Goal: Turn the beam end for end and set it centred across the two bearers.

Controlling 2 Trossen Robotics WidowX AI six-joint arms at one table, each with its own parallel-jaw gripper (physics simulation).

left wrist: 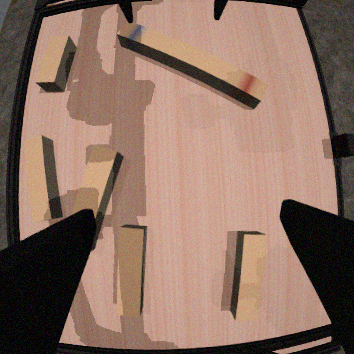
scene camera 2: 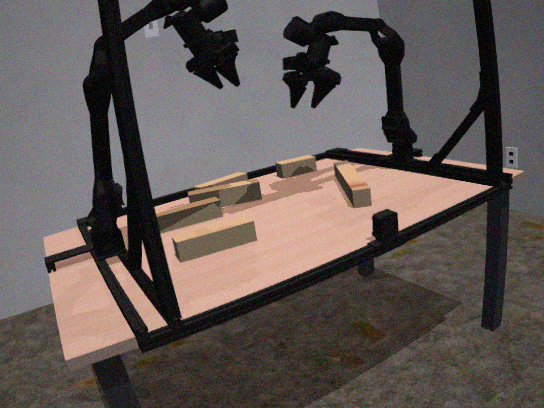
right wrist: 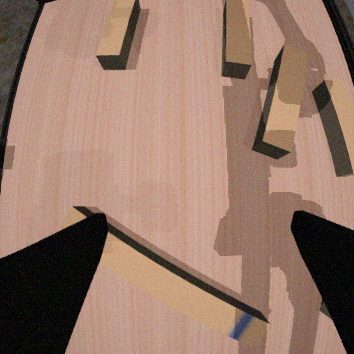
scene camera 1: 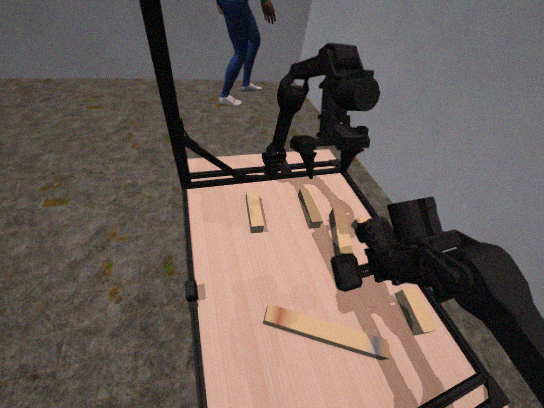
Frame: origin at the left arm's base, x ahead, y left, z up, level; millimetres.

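Where they show: left gripper, fingertip midpoint: [left wrist: 188, 214] [scene camera 2: 229, 86] [scene camera 1: 327, 177]; right gripper, fingertip midpoint: [left wrist: 173, 18] [scene camera 2: 302, 107] [right wrist: 201, 222]; left arm's base at its link origin: [scene camera 2: 109, 252] [scene camera 1: 270, 171]; right arm's base at its link origin: [scene camera 2: 403, 161].
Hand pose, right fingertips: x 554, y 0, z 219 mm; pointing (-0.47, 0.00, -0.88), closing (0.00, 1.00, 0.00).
Each offset is from my right fingertips to the top centre of the thing.
The beam {dx +100, dy -37, dz -194 mm} [scene camera 1: 325, 331] [scene camera 2: 350, 175] [left wrist: 195, 60] [right wrist: 170, 285] lies flat and slanted on the table, with a red band near its left end and a blue band near its right end in scene camera 1. Two shorter blocks, apparently the bearers, lie roughly parallel and apart: one {dx -346, dy -126, dz -194 mm} [scene camera 1: 255, 211] [scene camera 2: 215, 240] [left wrist: 251, 275] [right wrist: 120, 30] and another {dx -322, dy +96, dz -194 mm} [scene camera 1: 309, 205] [scene camera 2: 187, 212] [left wrist: 131, 270] [right wrist: 237, 35]. My left gripper [scene camera 1: 328, 172] [scene camera 2: 230, 86] [left wrist: 188, 214] and my right gripper [scene camera 1: 353, 250] [scene camera 2: 303, 106] [right wrist: 201, 222] are open and empty above the table. A right finger hides the beam's red band in the right wrist view.
Other blocks lie along one side: a slanted one {dx -185, dy +164, dz -188 mm} [scene camera 1: 341, 232] [scene camera 2: 225, 192] [left wrist: 97, 182] [right wrist: 285, 105], one beside it {dx -140, dy +279, dz -194 mm} [scene camera 2: 220, 180] [left wrist: 37, 175] [right wrist: 342, 110], and a short one {dx +128, dy +268, dz -191 mm} [scene camera 1: 420, 312] [scene camera 2: 296, 166] [left wrist: 55, 60]. A black frame [scene camera 1: 189, 240] edges the table; a person's legs [scene camera 1: 242, 45] stand beyond.
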